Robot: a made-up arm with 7 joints. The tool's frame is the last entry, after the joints. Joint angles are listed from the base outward.
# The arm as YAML. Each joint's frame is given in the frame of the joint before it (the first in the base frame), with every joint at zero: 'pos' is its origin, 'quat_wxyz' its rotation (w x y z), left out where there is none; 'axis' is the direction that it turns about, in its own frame. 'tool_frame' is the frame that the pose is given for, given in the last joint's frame.
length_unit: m
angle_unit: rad
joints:
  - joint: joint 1
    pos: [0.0, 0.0, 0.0]
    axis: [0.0, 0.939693, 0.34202]
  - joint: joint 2
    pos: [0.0, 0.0, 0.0]
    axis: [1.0, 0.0, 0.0]
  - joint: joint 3
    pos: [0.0, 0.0, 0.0]
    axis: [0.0, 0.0, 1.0]
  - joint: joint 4
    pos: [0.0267, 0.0, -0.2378]
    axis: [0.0, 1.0, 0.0]
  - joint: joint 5
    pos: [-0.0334, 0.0, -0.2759]
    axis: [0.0, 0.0, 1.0]
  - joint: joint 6
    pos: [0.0, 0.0, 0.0]
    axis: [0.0, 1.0, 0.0]
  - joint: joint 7
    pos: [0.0, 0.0, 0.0]
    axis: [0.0, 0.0, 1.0]
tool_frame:
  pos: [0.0, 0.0, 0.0]
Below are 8 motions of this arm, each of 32 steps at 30 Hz.
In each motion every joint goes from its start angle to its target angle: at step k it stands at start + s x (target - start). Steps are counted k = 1, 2, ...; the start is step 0. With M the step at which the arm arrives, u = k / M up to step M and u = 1 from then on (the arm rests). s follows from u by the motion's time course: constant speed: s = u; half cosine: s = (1 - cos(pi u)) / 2; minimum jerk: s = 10 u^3 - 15 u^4 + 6 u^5.
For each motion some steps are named. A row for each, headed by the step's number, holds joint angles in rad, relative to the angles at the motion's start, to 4 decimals.
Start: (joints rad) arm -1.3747 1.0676 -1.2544 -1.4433 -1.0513 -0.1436 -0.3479
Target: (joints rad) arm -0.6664 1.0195 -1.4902 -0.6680 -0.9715 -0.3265 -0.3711
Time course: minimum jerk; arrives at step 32
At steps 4, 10, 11, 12, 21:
4: 0.0114 -0.0008 -0.0038 0.0124 0.0013 -0.0029 -0.0004
10: 0.1275 -0.0087 -0.0424 0.1396 0.0144 -0.0329 -0.0042
11: 0.1598 -0.0108 -0.0532 0.1749 0.0180 -0.0413 -0.0052
12: 0.1949 -0.0132 -0.0649 0.2134 0.0220 -0.0503 -0.0064
21: 0.5485 -0.0373 -0.1826 0.6004 0.0618 -0.1416 -0.0180

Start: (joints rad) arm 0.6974 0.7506 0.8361 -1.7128 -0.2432 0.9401 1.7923
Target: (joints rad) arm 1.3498 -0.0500 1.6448 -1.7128 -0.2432 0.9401 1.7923
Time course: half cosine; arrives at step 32
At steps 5, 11, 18, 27, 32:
5: 0.0385 -0.0473 0.0477 0.0000 0.0000 0.0000 0.0000
11: 0.1724 -0.2116 0.2137 0.0000 0.0000 0.0000 0.0000
18: 0.3898 -0.4784 0.4832 0.0000 0.0000 0.0000 0.0000
27: 0.6139 -0.7533 0.7610 0.0000 0.0000 0.0000 0.0000
32: 0.6524 -0.8006 0.8087 0.0000 0.0000 0.0000 0.0000

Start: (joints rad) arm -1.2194 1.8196 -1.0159 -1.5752 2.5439 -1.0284 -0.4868
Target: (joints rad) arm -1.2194 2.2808 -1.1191 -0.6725 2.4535 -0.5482 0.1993
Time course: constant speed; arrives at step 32
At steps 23, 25, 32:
23: 0.0000 0.3315 -0.0742 0.6488 -0.0650 0.3451 0.4931
25: 0.0000 0.3603 -0.0806 0.7052 -0.0706 0.3752 0.5360
32: 0.0000 0.4612 -0.1032 0.9027 -0.0904 0.4802 0.6861

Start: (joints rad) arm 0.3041 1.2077 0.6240 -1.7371 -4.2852 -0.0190 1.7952
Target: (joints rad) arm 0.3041 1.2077 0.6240 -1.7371 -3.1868 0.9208 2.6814
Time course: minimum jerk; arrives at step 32
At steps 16, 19, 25, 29, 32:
16: 0.0000 0.0000 0.0000 0.0000 0.5492 0.4699 0.4431
19: 0.0000 0.0000 0.0000 0.0000 0.7378 0.6313 0.5953
25: 0.0000 0.0000 0.0000 0.0000 1.0178 0.8709 0.8212
29: 0.0000 0.0000 0.0000 0.0000 1.0906 0.9331 0.8799
32: 0.0000 0.0000 0.0000 0.0000 1.0984 0.9398 0.8862

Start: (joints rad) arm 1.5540 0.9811 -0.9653 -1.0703 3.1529 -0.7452 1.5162
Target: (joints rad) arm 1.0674 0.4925 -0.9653 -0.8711 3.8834 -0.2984 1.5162
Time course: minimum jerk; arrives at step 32
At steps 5, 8, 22, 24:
5: -0.0145 -0.0145 0.0000 0.0059 0.0217 0.0133 0.0000
8: -0.0504 -0.0506 0.0000 0.0206 0.0756 0.0463 0.0000
22: -0.3990 -0.4006 0.0000 0.1633 0.5990 0.3664 0.0000
24: -0.4362 -0.4380 0.0000 0.1786 0.6549 0.4005 0.0000

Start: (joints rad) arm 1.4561 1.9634 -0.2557 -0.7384 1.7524 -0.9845 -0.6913
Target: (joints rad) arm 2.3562 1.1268 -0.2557 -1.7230 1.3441 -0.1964 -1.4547
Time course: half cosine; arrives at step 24
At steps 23, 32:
23: 0.8962 -0.8330 0.0000 -0.9804 -0.4066 0.7847 -0.7601
32: 0.9001 -0.8366 0.0000 -0.9846 -0.4083 0.7881 -0.7634

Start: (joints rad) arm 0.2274 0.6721 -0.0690 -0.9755 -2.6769 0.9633 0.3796
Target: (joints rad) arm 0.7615 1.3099 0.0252 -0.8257 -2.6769 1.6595 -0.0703
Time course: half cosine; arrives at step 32
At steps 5, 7, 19, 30, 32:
5: 0.0315 0.0377 0.0056 0.0088 0.0000 0.0411 -0.0266
7: 0.0606 0.0724 0.0107 0.0170 0.0000 0.0790 -0.0511
19: 0.3446 0.4115 0.0608 0.0966 0.0000 0.4491 -0.2902
30: 0.5290 0.6317 0.0933 0.1484 0.0000 0.6895 -0.4456
32: 0.5341 0.6378 0.0942 0.1498 0.0000 0.6962 -0.4499

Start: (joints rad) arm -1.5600 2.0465 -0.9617 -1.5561 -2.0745 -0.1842 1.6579
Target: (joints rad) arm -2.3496 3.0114 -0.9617 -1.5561 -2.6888 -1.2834 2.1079
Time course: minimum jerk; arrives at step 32
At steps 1, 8, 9, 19, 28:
1: -0.0002 0.0003 0.0000 0.0000 -0.0002 -0.0003 0.0001
8: -0.0817 0.0999 0.0000 0.0000 -0.0636 -0.1138 0.0466
9: -0.1099 0.1343 0.0000 0.0000 -0.0855 -0.1530 0.0626
19: -0.5304 0.6481 0.0000 0.0000 -0.4126 -0.7383 0.3023
28: -0.7769 0.9494 0.0000 0.0000 -0.6044 -1.0816 0.4428

